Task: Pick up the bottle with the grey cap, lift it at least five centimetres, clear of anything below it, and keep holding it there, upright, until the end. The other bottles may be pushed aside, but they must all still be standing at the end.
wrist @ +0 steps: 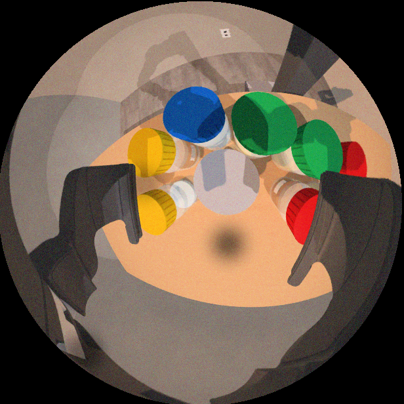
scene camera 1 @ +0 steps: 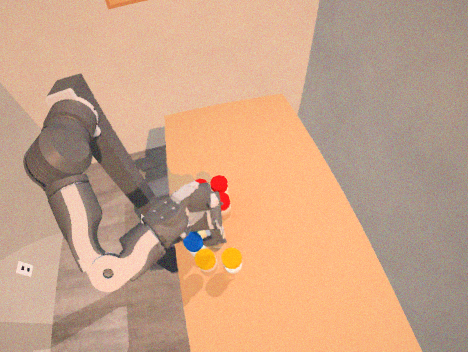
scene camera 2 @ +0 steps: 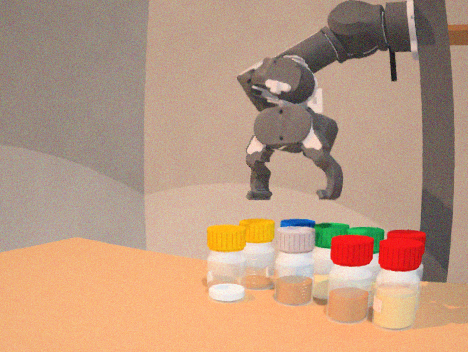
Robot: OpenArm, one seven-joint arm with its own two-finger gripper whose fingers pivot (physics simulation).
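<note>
The bottle with the grey cap [scene camera 2: 294, 265] [wrist: 226, 181] stands upright on the table, with brown contents. It is hidden under the hand in scene camera 1. My gripper [scene camera 1: 216, 219] [scene camera 2: 293, 196] [wrist: 208, 216] is open and empty, fingers pointing down. In scene camera 2 its fingertips are above the cap's height, one to each side of the grey cap, not touching it. In the wrist view the grey cap lies between the fingers, a little above the line joining the fingertips. The left finger is beside a yellow cap [wrist: 156, 212] and the right finger partly covers a red cap [wrist: 302, 216].
Close around stand a blue-capped bottle [scene camera 1: 193, 241] [scene camera 2: 297, 223] [wrist: 194, 114], two green-capped bottles [scene camera 2: 331, 235] [wrist: 264, 123], two yellow-capped bottles [scene camera 1: 232, 258] [scene camera 2: 226, 237] and three red-capped bottles [scene camera 1: 219, 183] [scene camera 2: 352, 250], all upright on the wooden table [scene camera 1: 300, 260] [scene camera 2: 125, 300].
</note>
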